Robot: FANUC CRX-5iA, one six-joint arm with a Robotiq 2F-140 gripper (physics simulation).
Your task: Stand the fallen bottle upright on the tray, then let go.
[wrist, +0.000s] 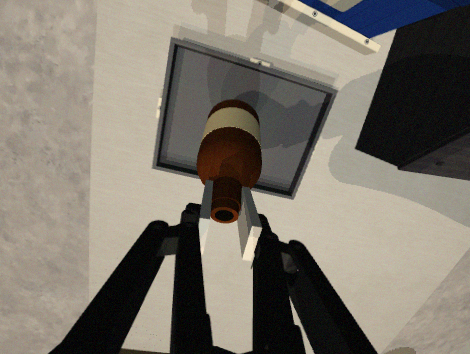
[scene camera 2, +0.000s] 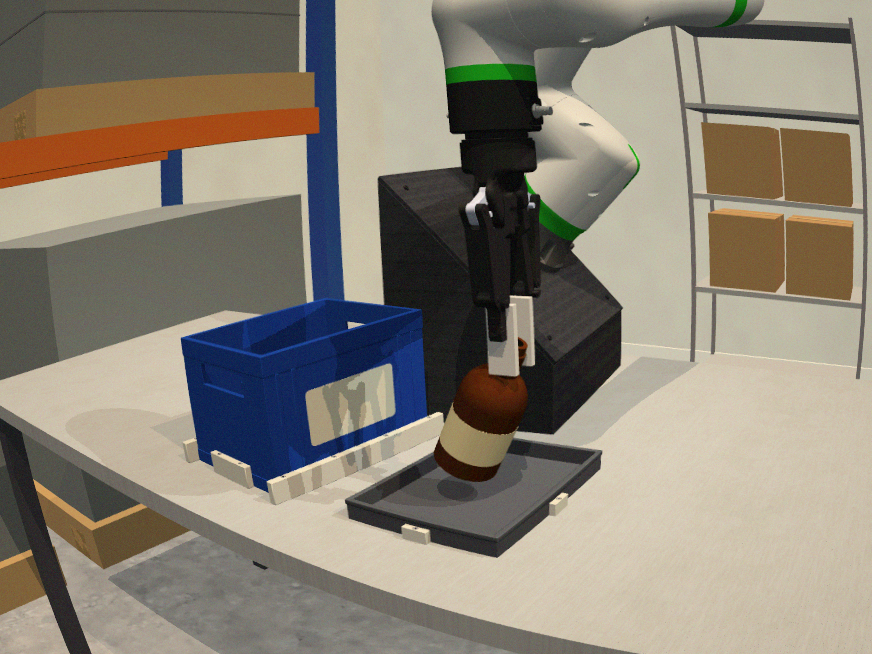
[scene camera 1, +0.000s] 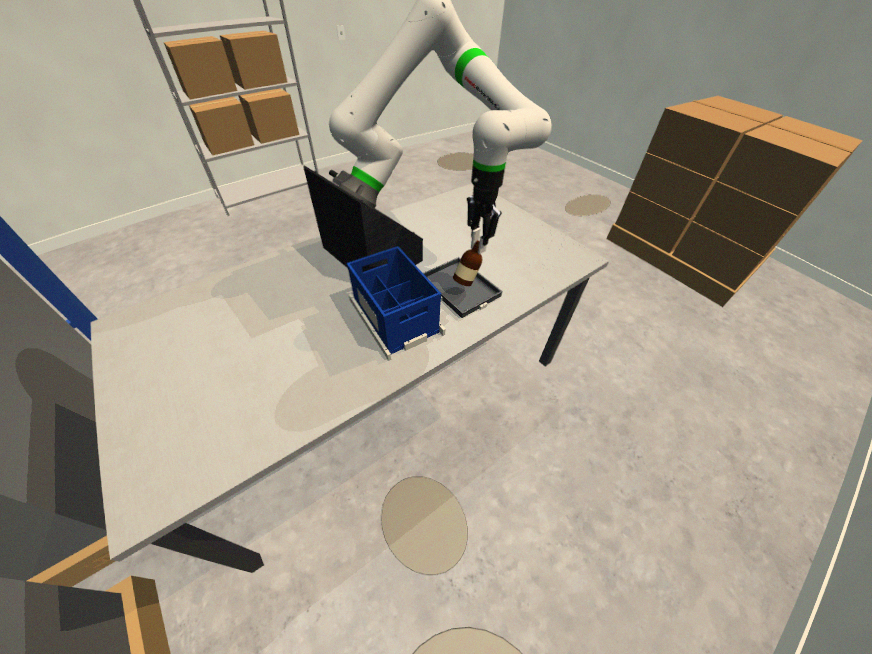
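Seen in the pictures: gripper, fingertip midpoint: [wrist: 225, 196] [scene camera 2: 512, 369] [scene camera 1: 478, 249]; arm's base, link origin: [scene camera 1: 357, 197].
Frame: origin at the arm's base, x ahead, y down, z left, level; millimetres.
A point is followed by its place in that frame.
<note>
The brown bottle [scene camera 1: 466, 268] @[x 475, y 113, z 96 mm] [scene camera 2: 481, 425] @[x 498, y 122, z 140 mm] [wrist: 231, 145] @[x 465, y 80, z 110 mm] with a cream label hangs tilted, its neck up and its base leaning toward the crate side in scene camera 2. A shadow lies under its base, which looks a little above the tray floor. My gripper [scene camera 1: 478, 241] @[x 466, y 71, z 161 mm] [scene camera 2: 514, 341] @[x 466, y 71, z 161 mm] [wrist: 225, 196] @[x 466, y 71, z 161 mm] points down and is shut on the bottle's neck, one pale finger pad on each side. The shallow dark grey tray [scene camera 1: 486, 299] @[x 566, y 208, z 114 mm] [scene camera 2: 535, 510] @[x 504, y 211, z 202 mm] [wrist: 162, 120] @[x 563, y 209, z 113 mm] lies flat on the table under the bottle. The far finger and part of the neck are hidden in scene camera 2.
A blue crate [scene camera 1: 415, 327] @[x 525, y 159, z -186 mm] [scene camera 2: 232, 415] @[x 527, y 144, z -176 mm] with compartments stands beside the tray, between pale strips [scene camera 2: 352, 461] @[x 435, y 217, z -63 mm] [wrist: 345, 27] @[x 321, y 204, z -45 mm]. The robot's black pedestal [scene camera 1: 352, 228] @[x 151, y 9, z -128 mm] [scene camera 2: 584, 351] @[x 94, y 151, z 127 mm] [wrist: 425, 95] @[x 226, y 137, z 29 mm] stands behind. Small pale blocks [scene camera 2: 415, 533] @[x 574, y 222, z 98 mm] touch the tray's outer edges.
</note>
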